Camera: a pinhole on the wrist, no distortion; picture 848 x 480 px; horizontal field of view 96.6 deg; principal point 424.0 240.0 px. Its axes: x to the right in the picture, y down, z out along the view. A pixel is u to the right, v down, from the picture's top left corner.
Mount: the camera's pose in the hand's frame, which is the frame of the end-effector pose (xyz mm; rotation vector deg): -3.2 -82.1 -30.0 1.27 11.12 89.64
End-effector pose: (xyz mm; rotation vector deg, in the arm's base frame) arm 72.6 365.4 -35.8 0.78 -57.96 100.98
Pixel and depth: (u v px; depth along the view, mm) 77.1 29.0 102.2
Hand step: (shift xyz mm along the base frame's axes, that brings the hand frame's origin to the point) 66.6 20.7 179.5
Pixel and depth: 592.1 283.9 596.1
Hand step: -431.9 -353.6 196.1
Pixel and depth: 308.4 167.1 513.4
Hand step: -140.2 -157.5 496.2
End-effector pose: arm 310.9 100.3 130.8 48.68 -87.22 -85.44
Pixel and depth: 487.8 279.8 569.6
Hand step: -474.8 224.1 98.4
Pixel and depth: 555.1 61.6 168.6
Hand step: -149.8 -36.5 8.1
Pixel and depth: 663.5 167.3 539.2
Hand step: -452.9 65.7 348.5
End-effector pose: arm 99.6 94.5 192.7 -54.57 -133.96 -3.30
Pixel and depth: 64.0 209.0 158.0
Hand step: -229.8 -103.1 -58.0
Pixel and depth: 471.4 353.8 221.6
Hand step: -98.4 3.5 -174.5
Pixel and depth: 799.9 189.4 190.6
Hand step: -13.5 157.5 -105.6
